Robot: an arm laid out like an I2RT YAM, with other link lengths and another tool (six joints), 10 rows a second.
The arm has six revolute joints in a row. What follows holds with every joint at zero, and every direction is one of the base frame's. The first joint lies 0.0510 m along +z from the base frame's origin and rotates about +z. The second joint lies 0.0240 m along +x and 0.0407 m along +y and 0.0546 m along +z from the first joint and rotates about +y. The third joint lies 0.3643 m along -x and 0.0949 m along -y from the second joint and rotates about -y. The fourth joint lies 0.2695 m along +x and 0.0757 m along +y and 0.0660 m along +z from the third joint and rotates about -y. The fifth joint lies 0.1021 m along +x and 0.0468 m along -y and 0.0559 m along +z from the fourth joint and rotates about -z. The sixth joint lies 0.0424 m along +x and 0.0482 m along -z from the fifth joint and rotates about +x. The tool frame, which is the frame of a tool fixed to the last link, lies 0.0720 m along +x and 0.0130 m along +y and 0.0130 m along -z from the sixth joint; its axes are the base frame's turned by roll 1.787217, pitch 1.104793 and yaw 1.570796 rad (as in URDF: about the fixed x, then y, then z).
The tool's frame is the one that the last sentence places.
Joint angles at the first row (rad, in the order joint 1, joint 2, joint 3, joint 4, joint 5, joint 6):
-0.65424 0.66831 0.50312 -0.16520 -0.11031 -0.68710
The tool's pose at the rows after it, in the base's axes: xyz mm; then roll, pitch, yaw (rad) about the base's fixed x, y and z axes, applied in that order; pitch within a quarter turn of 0, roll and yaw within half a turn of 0:
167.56 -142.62 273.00 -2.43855 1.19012 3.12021
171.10 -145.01 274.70 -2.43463 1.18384 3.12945
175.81 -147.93 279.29 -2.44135 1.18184 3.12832
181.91 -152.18 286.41 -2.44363 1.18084 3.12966
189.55 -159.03 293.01 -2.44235 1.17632 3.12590
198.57 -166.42 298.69 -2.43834 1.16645 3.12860
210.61 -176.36 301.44 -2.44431 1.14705 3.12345
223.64 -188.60 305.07 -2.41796 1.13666 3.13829
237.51 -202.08 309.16 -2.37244 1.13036 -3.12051
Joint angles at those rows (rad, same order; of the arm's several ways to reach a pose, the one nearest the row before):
-0.65466 0.68897 0.51026 -0.15799 -0.10890 -0.68904
-0.65495 0.70842 0.51979 -0.15298 -0.11282 -0.69568
-0.65500 0.73248 0.53888 -0.15124 -0.11794 -0.69662
-0.65504 0.76300 0.56667 -0.14996 -0.12126 -0.69773
-0.65578 0.80324 0.59586 -0.14242 -0.11626 -0.69922
-0.65486 0.84852 0.62693 -0.13587 -0.11198 -0.70530
-0.65500 0.90944 0.65969 -0.12573 -0.10895 -0.71453
-0.65491 0.97092 0.68895 -0.09632 -0.09486 -0.72514
-0.65231 1.03254 0.71779 -0.05752 -0.06977 -0.73579

